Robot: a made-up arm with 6 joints. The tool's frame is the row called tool.
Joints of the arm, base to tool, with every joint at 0 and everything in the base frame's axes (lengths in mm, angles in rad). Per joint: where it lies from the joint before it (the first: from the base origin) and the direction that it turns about. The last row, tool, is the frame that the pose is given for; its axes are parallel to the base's.
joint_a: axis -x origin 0 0 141.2
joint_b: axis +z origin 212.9 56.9 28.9
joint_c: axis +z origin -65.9 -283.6 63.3
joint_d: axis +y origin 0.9 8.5 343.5
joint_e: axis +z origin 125.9 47.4 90
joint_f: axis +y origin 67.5 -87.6 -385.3
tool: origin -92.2 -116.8 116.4
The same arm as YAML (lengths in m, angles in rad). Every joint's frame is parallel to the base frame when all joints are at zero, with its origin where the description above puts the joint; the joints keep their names.
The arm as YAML. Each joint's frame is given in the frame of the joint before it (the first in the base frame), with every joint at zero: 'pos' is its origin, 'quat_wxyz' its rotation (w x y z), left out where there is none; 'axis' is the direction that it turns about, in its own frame. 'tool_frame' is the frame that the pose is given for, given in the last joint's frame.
length_unit: m
angle_unit: rad
joints:
  - joint: joint_a
    pos: [0.0, 0.0, 0.1412]
    axis: [-1.0, 0.0, 0.0]
  - joint: joint_b
    pos: [0.2129, 0.0569, 0.0289]
    axis: [0.0, 0.0, 1.0]
  - joint: joint_c
    pos: [-0.0659, -0.2836, 0.0633]
    axis: [0.0, 0.0, 1.0]
  - joint: joint_d
    pos: [0.0009, 0.0085, 0.3435]
    axis: [0.0, 1.0, 0.0]
  - joint: joint_e
    pos: [0.1259, 0.0474, 0.09]
    axis: [0.0, 0.0, 1.0]
  - joint: joint_f
    pos: [0.0675, -0.0876, -0.3853]
    axis: [0.0, 1.0, 0.0]
tool_frame:
  pos: [-0.0922, -0.1168, 0.1164]

